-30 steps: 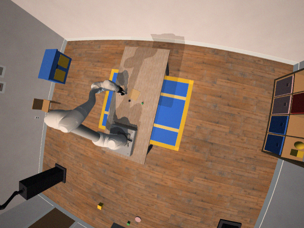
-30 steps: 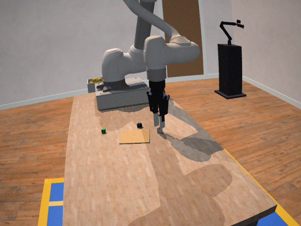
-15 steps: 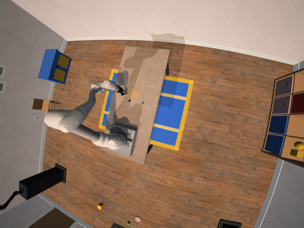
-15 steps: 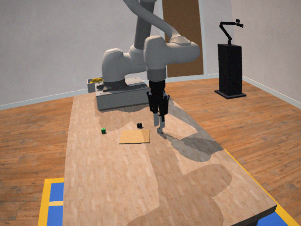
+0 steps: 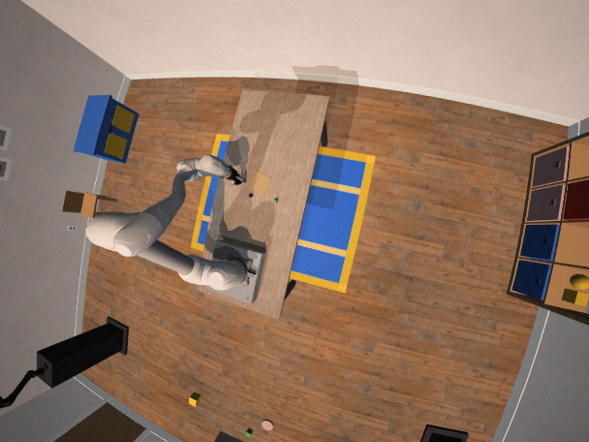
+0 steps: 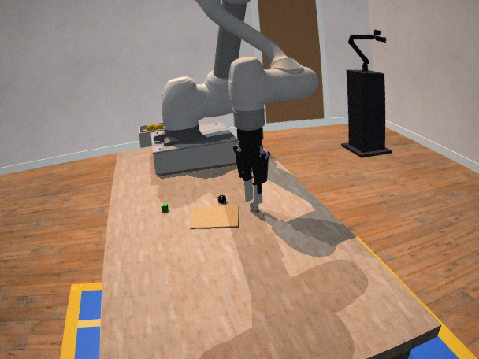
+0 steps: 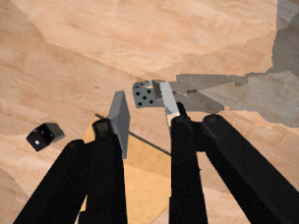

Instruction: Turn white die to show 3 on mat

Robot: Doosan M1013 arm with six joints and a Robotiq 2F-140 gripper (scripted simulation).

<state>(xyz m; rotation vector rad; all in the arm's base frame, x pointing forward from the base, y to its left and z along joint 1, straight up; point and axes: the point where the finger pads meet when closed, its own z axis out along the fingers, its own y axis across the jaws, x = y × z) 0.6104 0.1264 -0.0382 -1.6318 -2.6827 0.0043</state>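
The white die lies 50 mm below my hand. The rest, counted from my hand: black die: 100 mm behind, 80 mm to the right, 50 mm below; tan mat: 130 mm to the right, 60 mm below; green die: 100 mm behind, 270 mm to the right, 50 mm below.
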